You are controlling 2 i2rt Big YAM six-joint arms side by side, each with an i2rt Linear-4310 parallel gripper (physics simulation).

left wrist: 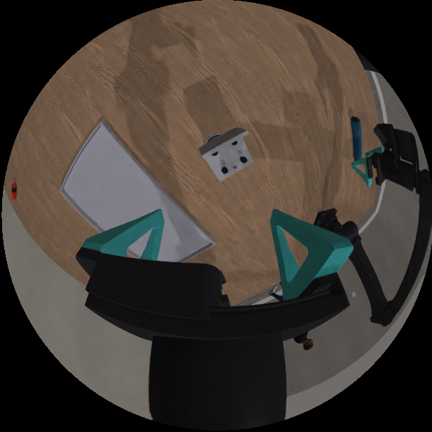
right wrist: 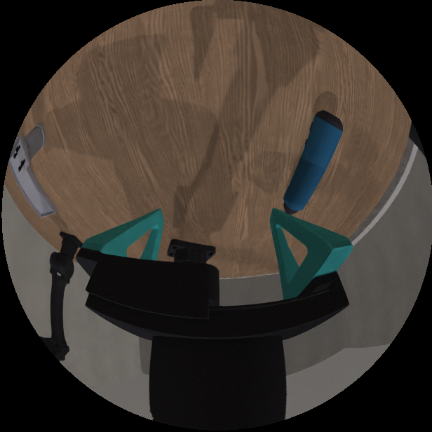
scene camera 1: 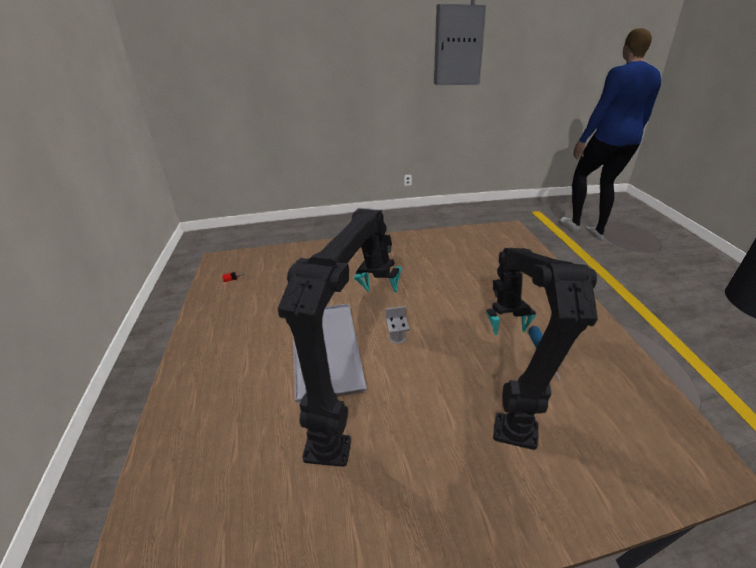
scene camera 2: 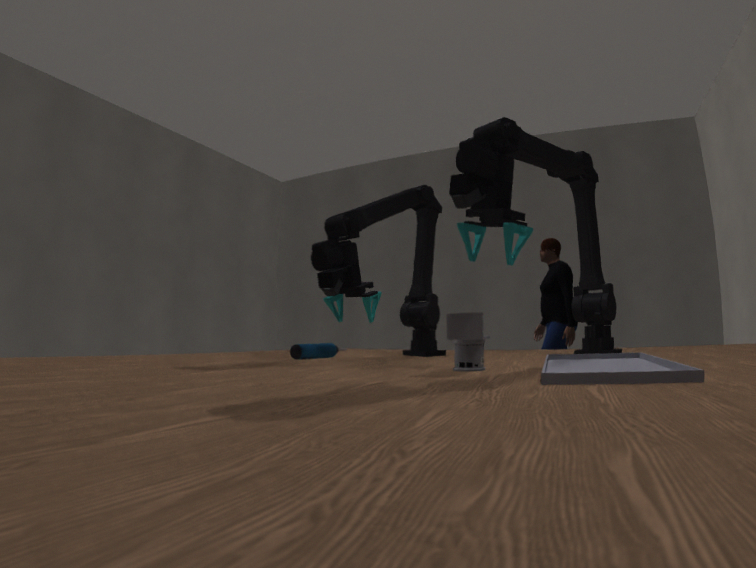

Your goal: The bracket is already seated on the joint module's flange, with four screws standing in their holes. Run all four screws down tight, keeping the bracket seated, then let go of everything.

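The grey L-shaped bracket sits on the white joint module at mid-table. Several dark screw heads show in its holes; how deep they sit cannot be told. A blue screwdriver lies on the table at the right in scene camera 1. My left gripper is open and empty, high above the table behind the bracket. My right gripper is open and empty, above the table beside the screwdriver's handle.
A shallow grey tray lies beside the module, partly behind the left arm in scene camera 1. A small red-handled tool lies at the table's far left corner. A person stands beyond the table.
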